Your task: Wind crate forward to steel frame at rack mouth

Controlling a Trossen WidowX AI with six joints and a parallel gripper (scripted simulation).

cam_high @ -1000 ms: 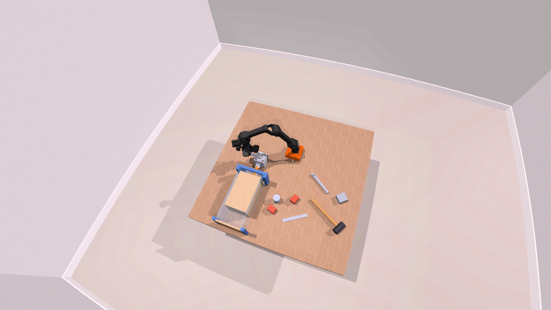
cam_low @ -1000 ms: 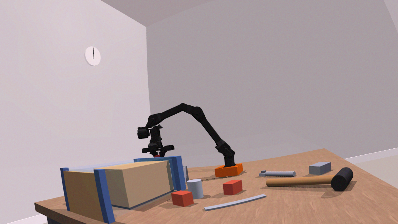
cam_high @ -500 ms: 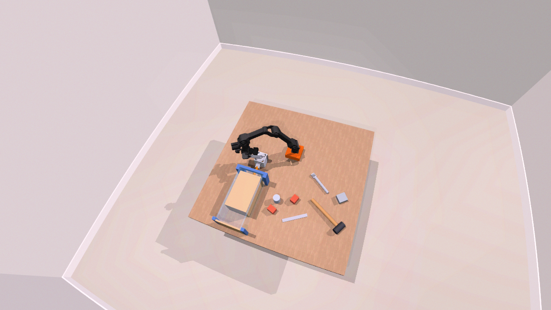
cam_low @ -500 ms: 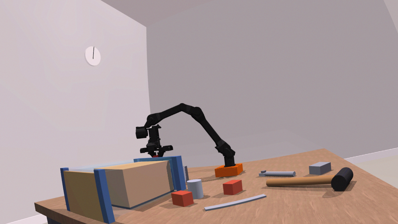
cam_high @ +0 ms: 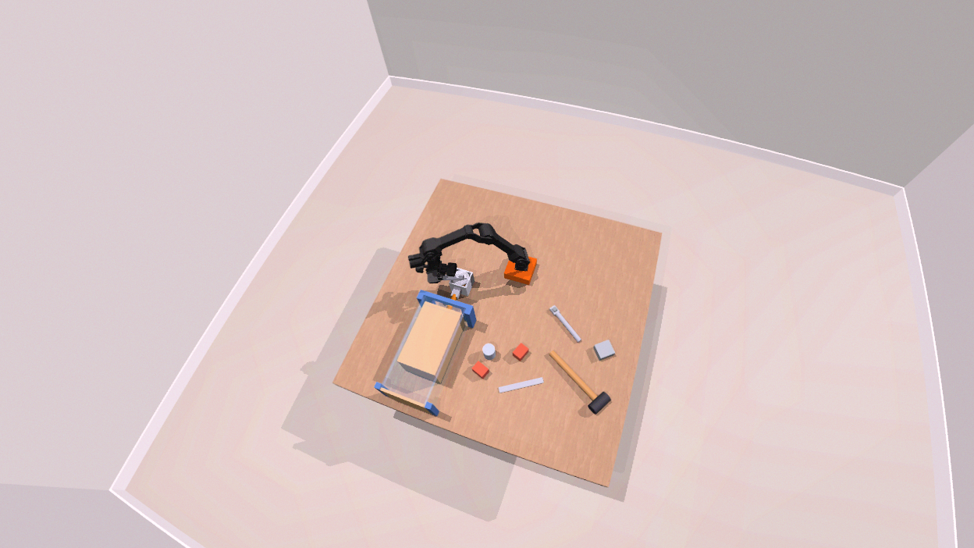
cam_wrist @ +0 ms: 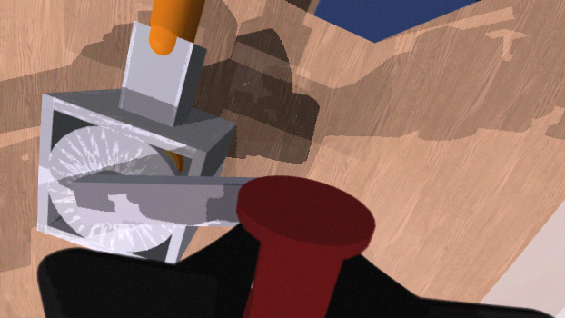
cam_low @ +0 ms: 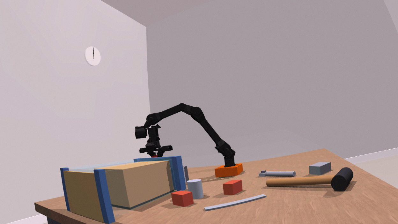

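Now: the grey winch handle 40 mm to the left of my gripper tip, 10 mm below it and 10 mm behind it. Round my gripper tip: red knob: 20 mm above; then blue frame bar: 140 mm ahead, 70 mm to the left, 10 mm below; then grey winch: 90 mm to the left, 80 mm below, 30 mm behind.
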